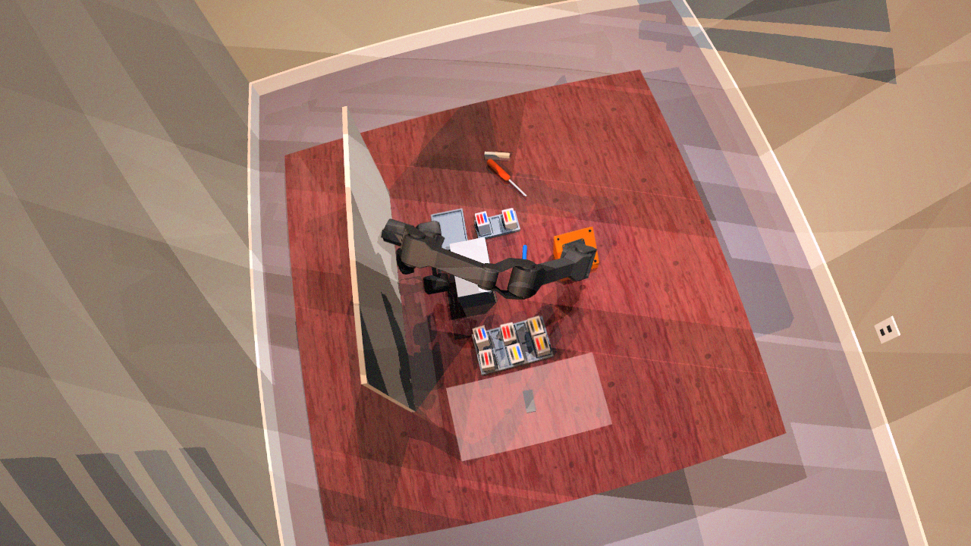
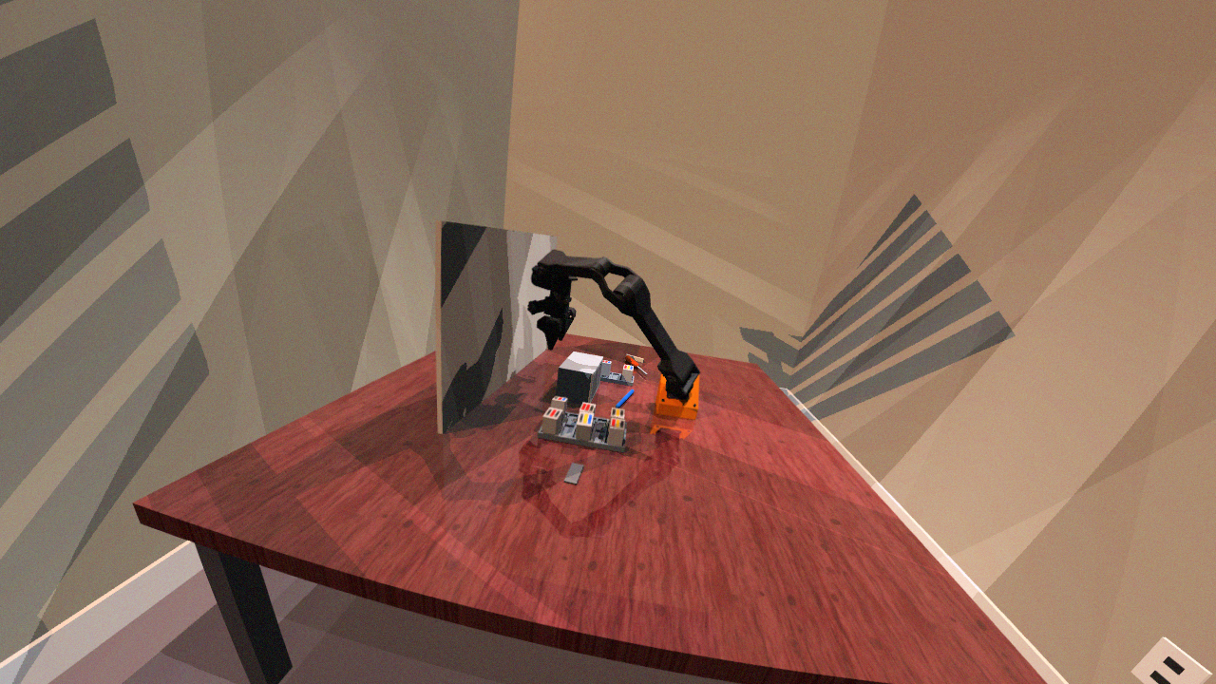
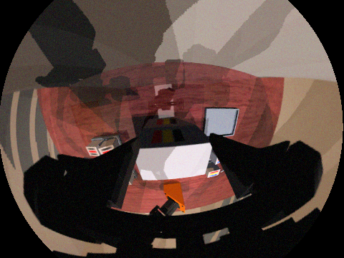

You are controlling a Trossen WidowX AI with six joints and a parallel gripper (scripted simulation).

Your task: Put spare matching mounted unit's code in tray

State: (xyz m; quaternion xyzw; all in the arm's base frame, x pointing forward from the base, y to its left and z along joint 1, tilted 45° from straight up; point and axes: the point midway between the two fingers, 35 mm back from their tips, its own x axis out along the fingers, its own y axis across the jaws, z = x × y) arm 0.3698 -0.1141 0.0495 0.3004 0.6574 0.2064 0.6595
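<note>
Now: gripper tip 21 cm past the spare block, 26 cm to the right of it and 10 cm above it. Also, from my gripper tip: mounted unit: 9 cm behind, 2 cm to the left, 9 cm below; then tall mirror panel: 14 cm ahead, 2 cm to the right, 9 cm above; then grey tray: 6 cm behind, 16 cm to the right, 13 cm below.
</note>
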